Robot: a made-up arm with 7 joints. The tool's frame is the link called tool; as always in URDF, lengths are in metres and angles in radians.
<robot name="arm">
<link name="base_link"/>
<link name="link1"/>
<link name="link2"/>
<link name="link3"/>
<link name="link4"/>
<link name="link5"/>
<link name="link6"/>
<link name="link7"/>
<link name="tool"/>
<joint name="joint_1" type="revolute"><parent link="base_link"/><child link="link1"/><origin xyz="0 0 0.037"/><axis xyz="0 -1 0"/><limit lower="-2.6" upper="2.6" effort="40" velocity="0.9"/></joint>
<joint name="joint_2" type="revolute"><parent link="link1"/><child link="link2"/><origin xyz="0.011 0.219 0.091"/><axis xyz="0 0 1"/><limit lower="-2.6" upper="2.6" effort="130" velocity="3"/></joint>
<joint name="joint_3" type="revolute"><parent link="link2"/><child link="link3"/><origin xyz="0 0.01 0.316"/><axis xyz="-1 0 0"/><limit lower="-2.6" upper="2.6" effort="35" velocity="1.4"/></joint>
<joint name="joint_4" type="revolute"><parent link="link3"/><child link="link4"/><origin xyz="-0.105 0.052 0.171"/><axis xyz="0 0 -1"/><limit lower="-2.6" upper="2.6" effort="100" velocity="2"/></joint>
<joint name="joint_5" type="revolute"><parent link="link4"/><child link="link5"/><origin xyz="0.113 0.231 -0.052"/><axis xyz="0 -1 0"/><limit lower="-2.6" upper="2.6" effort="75" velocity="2"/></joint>
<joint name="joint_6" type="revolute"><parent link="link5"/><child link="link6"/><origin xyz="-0.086 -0.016 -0.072"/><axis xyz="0 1 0"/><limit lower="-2.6" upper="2.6" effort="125" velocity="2.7"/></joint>
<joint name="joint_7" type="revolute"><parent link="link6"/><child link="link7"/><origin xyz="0.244 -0.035 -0.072"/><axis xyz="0 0 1"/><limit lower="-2.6" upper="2.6" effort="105" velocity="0.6"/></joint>
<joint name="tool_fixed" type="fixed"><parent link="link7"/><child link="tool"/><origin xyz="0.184 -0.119 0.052"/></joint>
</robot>
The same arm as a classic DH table. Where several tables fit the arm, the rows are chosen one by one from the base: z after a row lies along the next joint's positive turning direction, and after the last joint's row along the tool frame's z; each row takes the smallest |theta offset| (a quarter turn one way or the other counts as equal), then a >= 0, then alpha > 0; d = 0 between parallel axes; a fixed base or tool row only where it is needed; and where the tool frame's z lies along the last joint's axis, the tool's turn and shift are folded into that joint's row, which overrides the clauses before.
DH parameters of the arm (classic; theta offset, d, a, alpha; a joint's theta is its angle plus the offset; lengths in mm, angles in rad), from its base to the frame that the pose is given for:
base (fixed): 0.0000 37.0 0.0 1.5708
joint_1: 0.0000 -219.0 11.0 -1.5708
joint_2: 1.5708 407.0 10.0 -1.5708
joint_3: 0.0000 105.0 52.0 -1.5708
joint_4: 1.5708 -119.0 113.0 -1.5708
joint_5: 0.6970 0.0 -112.2 3.1416
joint_6: 0.6970 180.0 244.0 1.5708
joint_7: -0.5741 0.0 219.1 0.0000
tool (fixed): 0.5741 -20.0 0.0 0.0000
Joint limits (rad, base to tool): -2.6000..2.6000 -2.6000..2.6000 -2.6000..2.6000 -2.6000..2.6000 -2.6000..2.6000 -2.6000..2.6000 -2.6000..2.6000

